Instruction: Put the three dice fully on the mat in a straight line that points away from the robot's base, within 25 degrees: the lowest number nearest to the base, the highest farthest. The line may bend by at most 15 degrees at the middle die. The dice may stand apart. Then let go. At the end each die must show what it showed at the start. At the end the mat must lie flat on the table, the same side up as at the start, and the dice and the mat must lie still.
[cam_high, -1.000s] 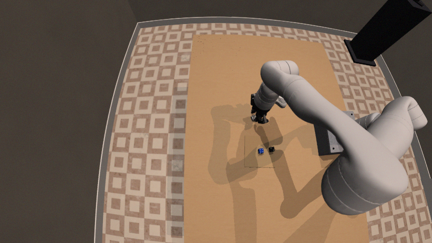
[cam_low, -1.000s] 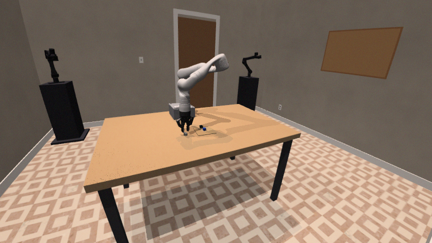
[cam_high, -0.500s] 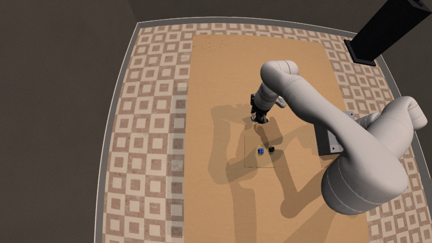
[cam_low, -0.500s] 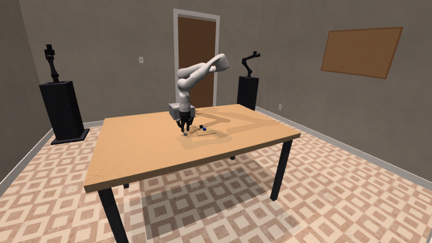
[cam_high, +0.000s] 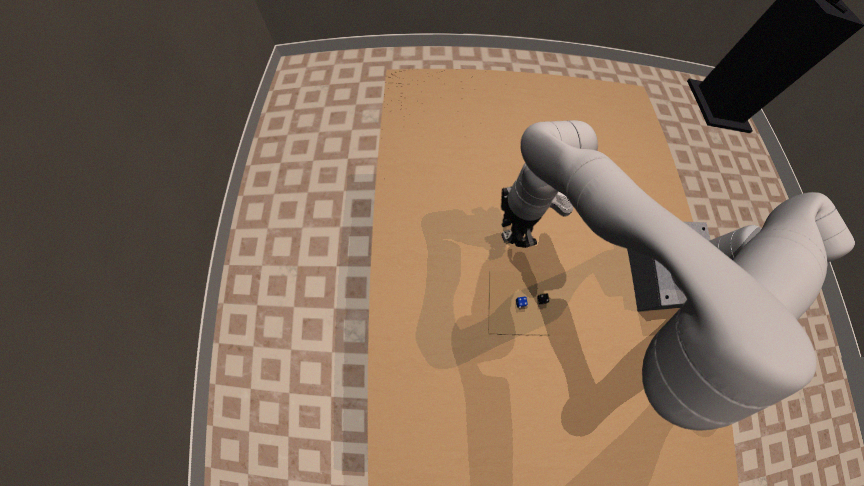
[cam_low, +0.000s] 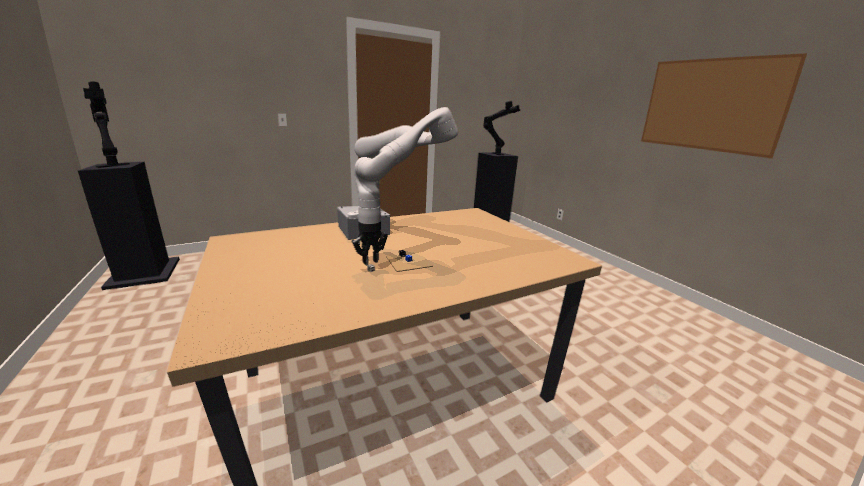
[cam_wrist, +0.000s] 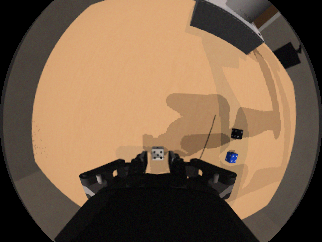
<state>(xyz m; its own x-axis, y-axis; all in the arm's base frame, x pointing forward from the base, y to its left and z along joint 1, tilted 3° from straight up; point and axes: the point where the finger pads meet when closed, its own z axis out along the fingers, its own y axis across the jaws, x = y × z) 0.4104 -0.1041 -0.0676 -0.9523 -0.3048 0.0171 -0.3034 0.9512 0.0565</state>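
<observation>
My hand is 40 mm above the white die. Also, from my hand: blue die: 20 mm behind, 150 mm to the left, 30 mm below; then mat: 20 mm behind, 150 mm to the left, 40 mm below; then black die: 80 mm behind, 150 mm to the left, 30 mm below.
</observation>
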